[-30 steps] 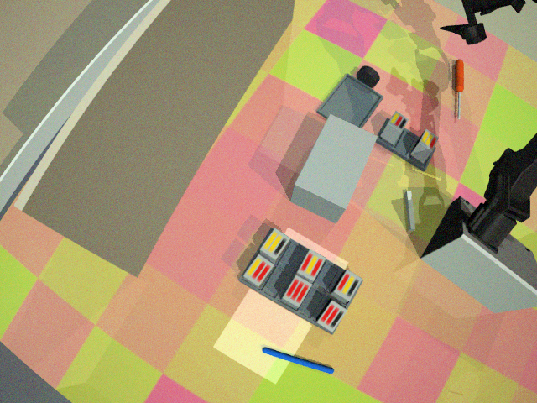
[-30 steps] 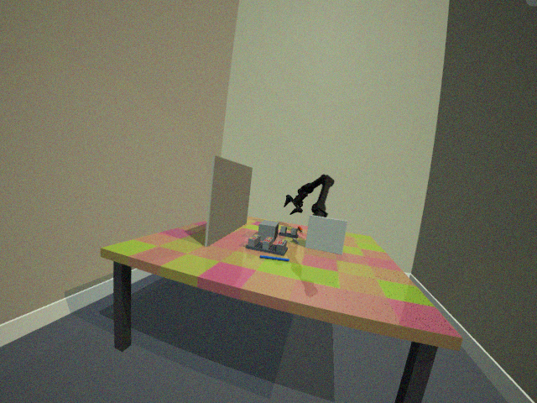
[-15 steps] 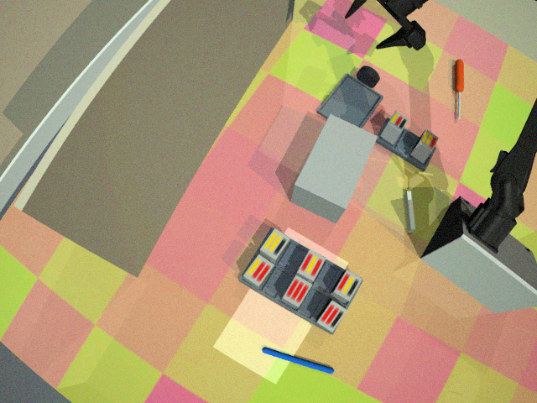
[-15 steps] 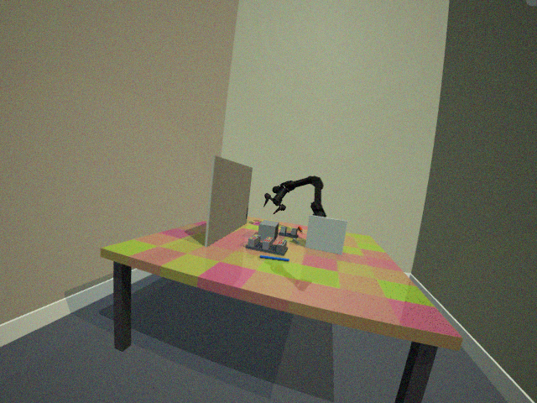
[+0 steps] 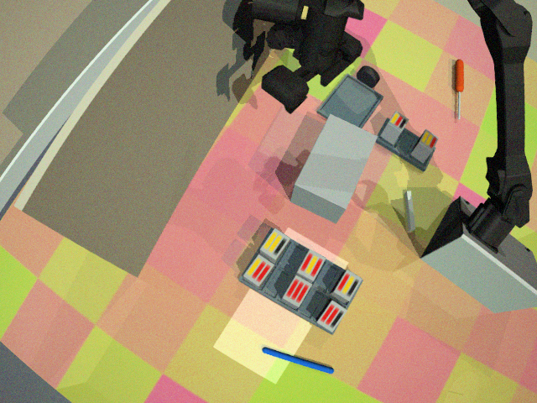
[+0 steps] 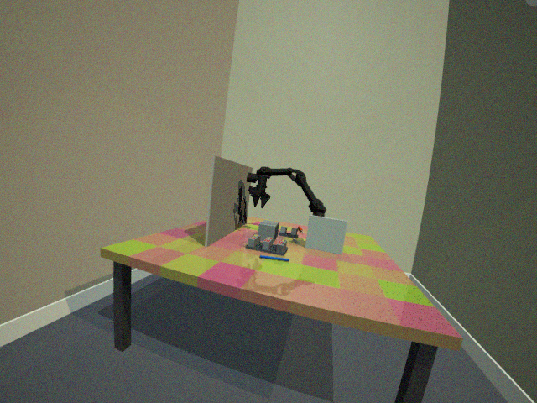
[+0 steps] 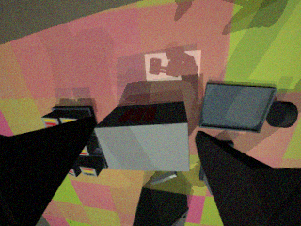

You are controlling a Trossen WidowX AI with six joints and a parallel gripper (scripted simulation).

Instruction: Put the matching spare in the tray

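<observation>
My gripper tip is 170 mm past the spare, 250 mm to the right of it and 140 mm above it. From my gripper tip the other things lie so: grey tray (40 mm behind, 150 mm to the right, 180 mm below); then upright panel (150 mm ahead, 70 mm to the left, 40 mm above); then blue stick (250 mm behind, 350 mm to the left, 180 mm below).
</observation>
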